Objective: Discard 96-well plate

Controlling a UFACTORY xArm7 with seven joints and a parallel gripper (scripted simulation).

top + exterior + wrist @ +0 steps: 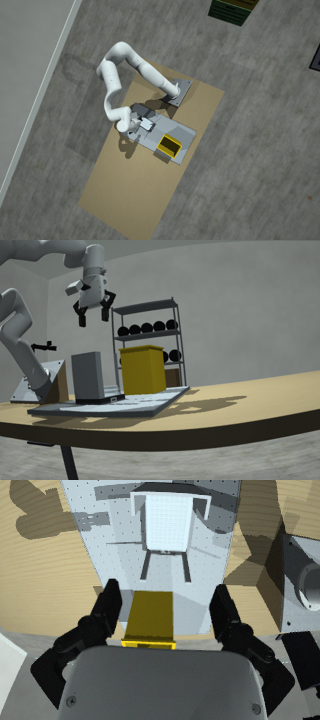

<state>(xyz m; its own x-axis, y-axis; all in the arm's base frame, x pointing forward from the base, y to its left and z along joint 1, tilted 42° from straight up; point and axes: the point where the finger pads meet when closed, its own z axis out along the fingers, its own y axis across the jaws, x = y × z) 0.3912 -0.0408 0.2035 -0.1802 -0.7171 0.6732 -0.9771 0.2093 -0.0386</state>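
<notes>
The grey rack wall lies 170 mm below my hand, 70 mm to the right of it and 10 mm behind it. Round my hand: yellow plastics bin W1 (300 mm to the left, 170 mm below, 90 mm ahead).
</notes>
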